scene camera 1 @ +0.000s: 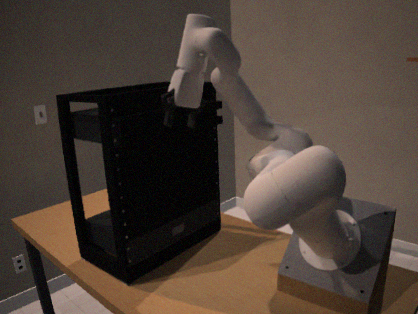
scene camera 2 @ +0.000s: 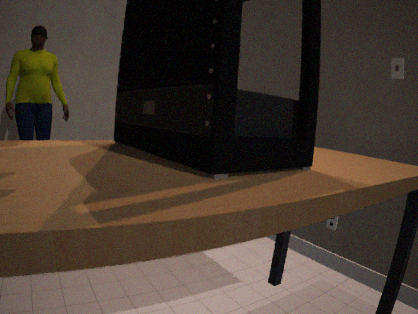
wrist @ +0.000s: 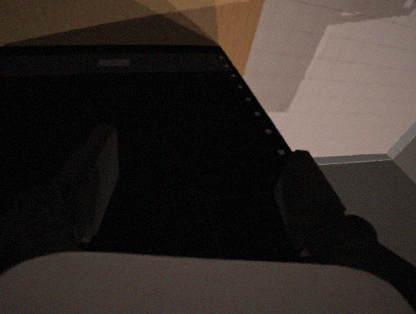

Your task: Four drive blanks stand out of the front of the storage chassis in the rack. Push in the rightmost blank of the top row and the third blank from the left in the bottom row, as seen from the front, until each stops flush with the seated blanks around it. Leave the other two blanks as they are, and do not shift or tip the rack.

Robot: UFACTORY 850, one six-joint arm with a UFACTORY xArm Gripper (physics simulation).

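Observation:
The rack [scene camera 1: 114, 200] [scene camera 2: 226, 100] [wrist: 244, 93] stands upright on the table. Its front is almost black, so the storage chassis, the rows and the four drive blanks cannot be told apart, nor how far any blank stands out. My gripper [scene camera 1: 180, 119] [wrist: 203, 161] is open and empty. In scene camera 1 it points down in front of the upper part of the rack, towards the far side. In the wrist view its fingers are wide apart over the dark front, the right finger beside the studded post. Contact with the front cannot be told. The gripper does not show in scene camera 2.
A grey panel with a pale label [scene camera 1: 178, 229] [scene camera 2: 149, 107] [wrist: 114, 63] crosses the rack's lower front. Small dark pieces [scene camera 1: 219, 120] stick out at its upper far edge. The arm's grey base block [scene camera 1: 320, 287] stands on the table [scene camera 1: 210, 275] [scene camera 2: 165, 192]. A person [scene camera 2: 37, 77] stands beyond.

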